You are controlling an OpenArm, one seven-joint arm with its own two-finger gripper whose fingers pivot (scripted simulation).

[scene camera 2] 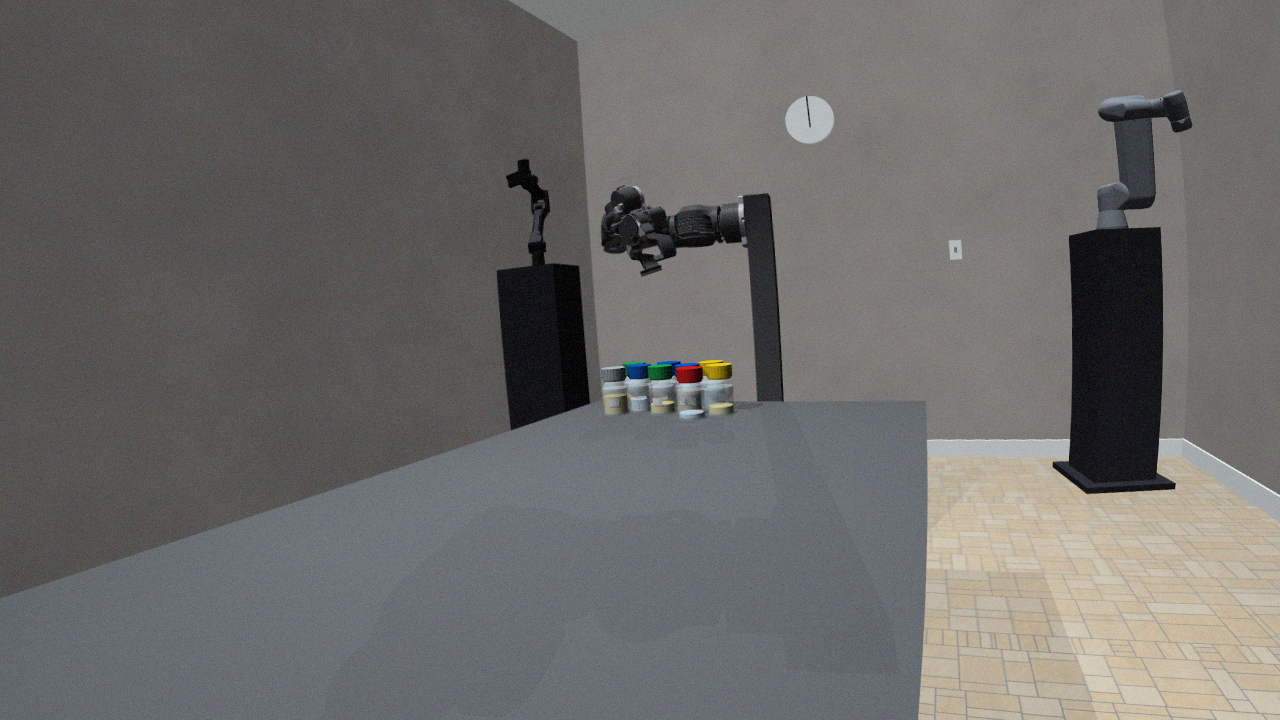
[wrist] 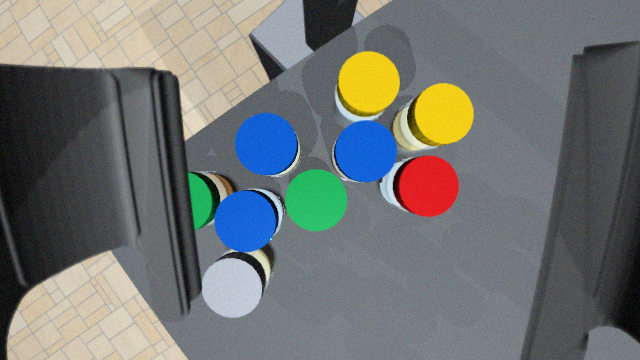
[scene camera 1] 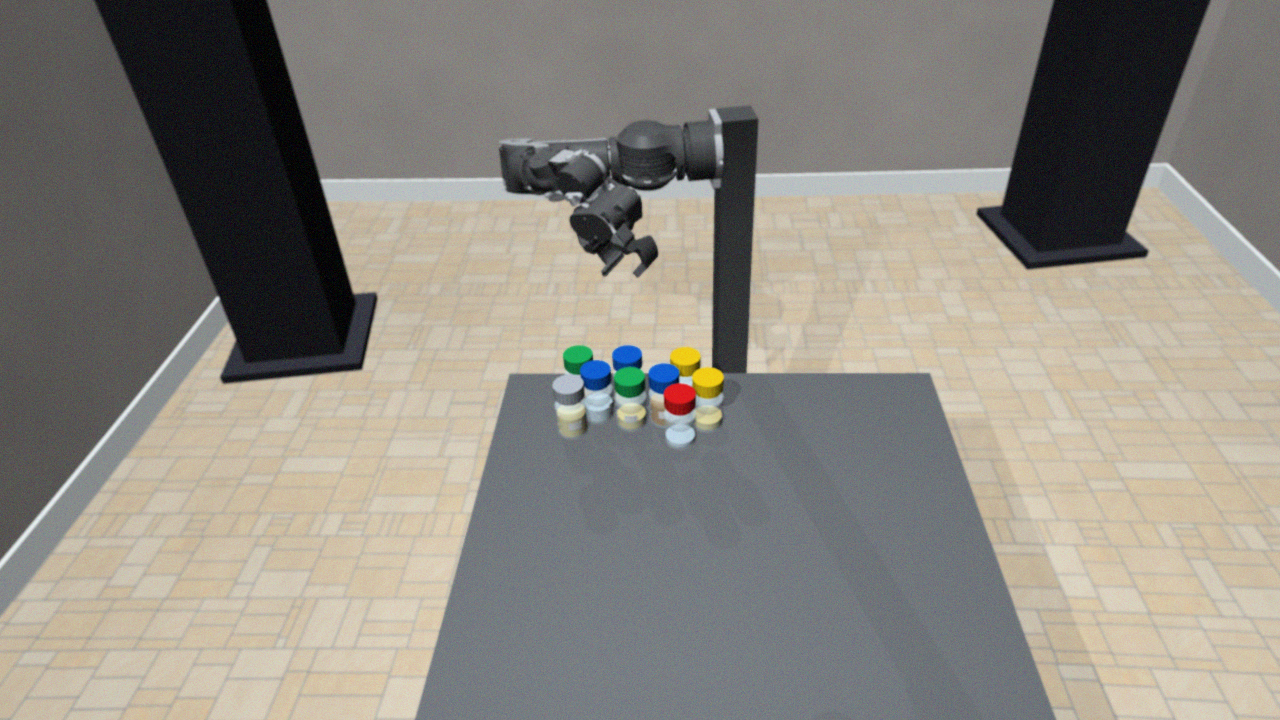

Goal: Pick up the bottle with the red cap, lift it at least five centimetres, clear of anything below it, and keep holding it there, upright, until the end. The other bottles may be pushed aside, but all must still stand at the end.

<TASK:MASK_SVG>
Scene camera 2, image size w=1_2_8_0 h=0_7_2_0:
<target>yellow-capped bottle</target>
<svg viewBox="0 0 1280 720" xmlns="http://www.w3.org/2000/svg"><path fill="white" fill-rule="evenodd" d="M706 365L706 376L710 380L707 384L708 415L719 417L735 414L733 384L730 380L732 364L715 363Z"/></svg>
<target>green-capped bottle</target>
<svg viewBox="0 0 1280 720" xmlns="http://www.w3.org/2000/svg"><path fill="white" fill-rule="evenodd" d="M648 366L648 378L652 380L649 384L651 415L675 413L674 385L670 380L673 377L672 365L659 364Z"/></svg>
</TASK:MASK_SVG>
